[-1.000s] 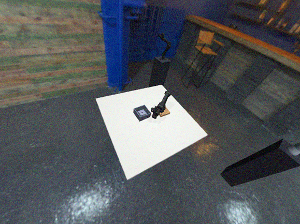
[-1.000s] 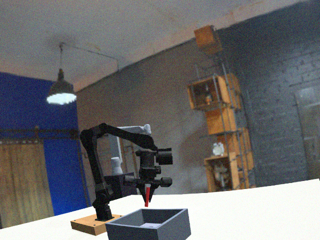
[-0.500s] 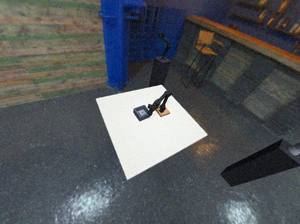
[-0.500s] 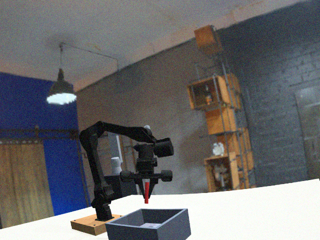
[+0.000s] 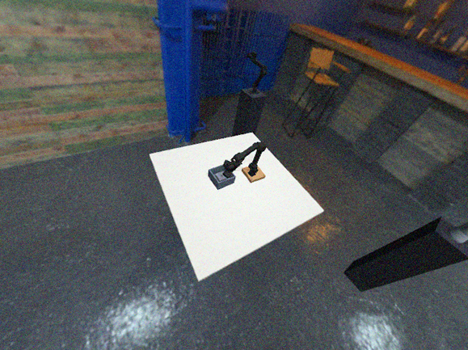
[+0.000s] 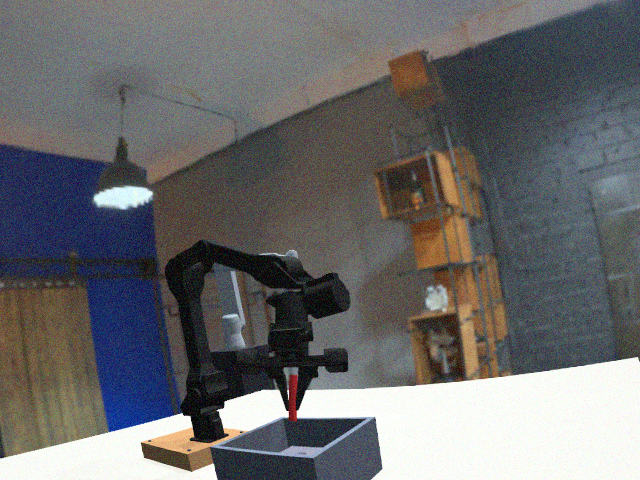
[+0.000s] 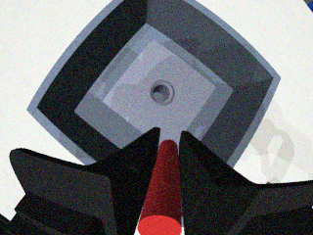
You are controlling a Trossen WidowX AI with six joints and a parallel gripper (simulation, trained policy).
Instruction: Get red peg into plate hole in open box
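Now: the red peg 2 cm to the left of my gripper tip, 2 cm above it and 1 cm behind it. Also, from my gripper tip: grey box: 10 cm below, 3 cm to the right, 2 cm ahead; then plate: 8 cm below, 3 cm to the right, 2 cm ahead.
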